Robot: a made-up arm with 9 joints.
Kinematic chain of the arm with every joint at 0, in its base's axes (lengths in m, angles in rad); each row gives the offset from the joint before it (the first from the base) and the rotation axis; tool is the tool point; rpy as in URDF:
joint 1: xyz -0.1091 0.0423 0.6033 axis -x
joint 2: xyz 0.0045 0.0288 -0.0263 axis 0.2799 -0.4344 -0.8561
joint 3: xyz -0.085 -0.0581 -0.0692 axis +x
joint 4: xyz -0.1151 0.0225 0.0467 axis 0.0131 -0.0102 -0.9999
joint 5: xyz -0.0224 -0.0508 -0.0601 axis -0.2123 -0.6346 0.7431
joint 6: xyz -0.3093 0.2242 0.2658 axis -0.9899 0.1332 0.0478
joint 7: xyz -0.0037 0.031 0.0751 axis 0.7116 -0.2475 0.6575
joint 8: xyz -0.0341 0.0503 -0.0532 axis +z
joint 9: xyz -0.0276 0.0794 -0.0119 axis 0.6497 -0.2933 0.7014
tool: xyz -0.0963 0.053 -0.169 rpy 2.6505 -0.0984 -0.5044
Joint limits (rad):
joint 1: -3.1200..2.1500
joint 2: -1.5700..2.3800
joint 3: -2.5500..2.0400
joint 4: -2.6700..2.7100
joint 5: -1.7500..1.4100
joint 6: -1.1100..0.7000
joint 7: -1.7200..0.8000
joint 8: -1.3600..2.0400
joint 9: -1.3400..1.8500
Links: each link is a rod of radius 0.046 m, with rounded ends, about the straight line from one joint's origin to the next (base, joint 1, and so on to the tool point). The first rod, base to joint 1, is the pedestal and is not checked.
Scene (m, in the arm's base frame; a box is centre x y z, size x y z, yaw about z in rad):
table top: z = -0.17
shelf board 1: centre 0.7 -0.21 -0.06 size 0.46 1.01 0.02 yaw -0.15
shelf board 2: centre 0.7 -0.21 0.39 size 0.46 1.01 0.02 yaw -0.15
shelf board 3: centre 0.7 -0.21 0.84 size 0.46 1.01 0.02 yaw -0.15
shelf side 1: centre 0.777 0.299 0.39 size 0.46 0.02 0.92 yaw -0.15
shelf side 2: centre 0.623 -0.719 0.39 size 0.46 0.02 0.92 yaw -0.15
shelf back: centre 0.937 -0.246 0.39 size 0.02 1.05 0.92 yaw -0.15
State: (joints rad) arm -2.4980 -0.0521 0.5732 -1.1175 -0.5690 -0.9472 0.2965 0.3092 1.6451
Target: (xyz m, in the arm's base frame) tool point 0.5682 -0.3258 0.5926
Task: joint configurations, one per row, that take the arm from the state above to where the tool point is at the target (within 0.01 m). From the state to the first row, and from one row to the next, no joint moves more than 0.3 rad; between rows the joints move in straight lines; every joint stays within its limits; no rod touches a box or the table.
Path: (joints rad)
1: -2.2338 -0.2689 0.3348 -1.2735 -0.7377 -0.9705 0.3684 0.2704 1.5737
2: -1.9697 -0.4858 0.0964 -1.4295 -0.9064 -0.9937 0.4404 0.2316 1.5024
3: -1.7055 -0.7026 -0.1420 -1.5854 -1.0751 -1.0170 0.5123 0.1928 1.4310
4: -1.4414 -0.9195 -0.3804 -1.7414 -1.2439 -1.0402 0.5842 0.1539 1.3597
5: -1.1772 -1.1363 -0.6188 -1.8974 -1.4126 -1.0635 0.6561 0.1151 1.2883
6: -0.9131 -1.3532 -0.8572 -2.0534 -1.5813 -1.0867 0.7281 0.0763 1.2170
7: -0.6489 -1.5700 -1.0956 -2.2094 -1.7500 -1.1100 0.8000 0.0375 1.1456
8: -0.8364 -1.5563 -0.9442 -2.2202 -1.4609 -1.1100 0.7450 0.0599 1.2375
9: -1.0238 -1.5426 -0.7927 -2.2311 -1.1718 -1.1100 0.6901 0.0824 1.3294
10: -1.2112 -1.5289 -0.6413 -2.2420 -0.8826 -1.1100 0.6351 0.1048 1.4213
11: -1.3987 -1.5152 -0.4899 -2.2528 -0.5935 -1.1100 0.5802 0.1273 1.5133
12: -1.5861 -1.5015 -0.3384 -2.2637 -0.3044 -1.1100 0.5252 0.1497 1.6052
13: -1.7736 -1.4878 -0.1870 -2.2745 -0.0153 -1.1100 0.4703 0.1722 1.6971

